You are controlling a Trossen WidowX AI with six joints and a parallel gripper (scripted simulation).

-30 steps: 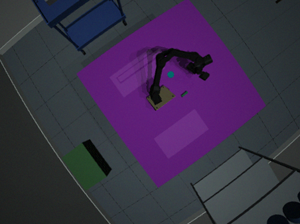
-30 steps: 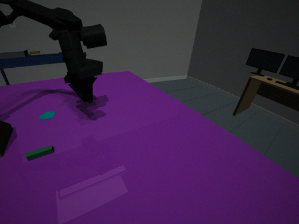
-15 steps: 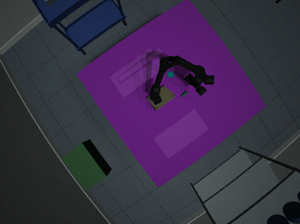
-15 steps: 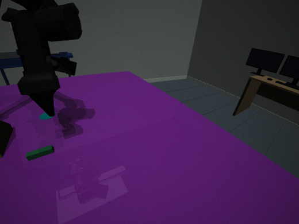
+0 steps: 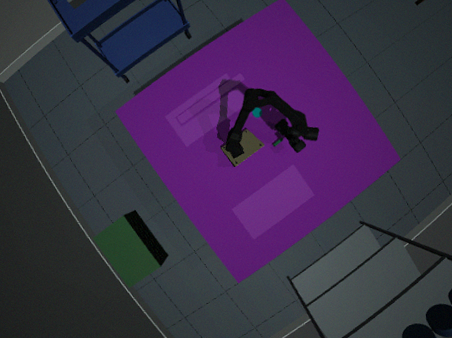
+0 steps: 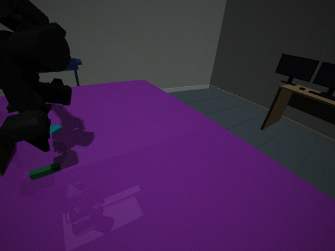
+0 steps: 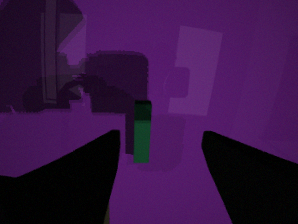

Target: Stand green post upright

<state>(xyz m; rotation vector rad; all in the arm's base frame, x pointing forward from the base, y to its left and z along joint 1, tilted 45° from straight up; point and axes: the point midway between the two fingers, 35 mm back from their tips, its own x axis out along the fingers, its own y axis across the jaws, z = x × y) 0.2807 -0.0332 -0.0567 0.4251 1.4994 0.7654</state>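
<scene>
My gripper tip is 80 mm above the green post and 30 mm past it. Also, from my gripper tip: cyan circle 220 mm to the left, 90 mm below, 50 mm behind.
</scene>
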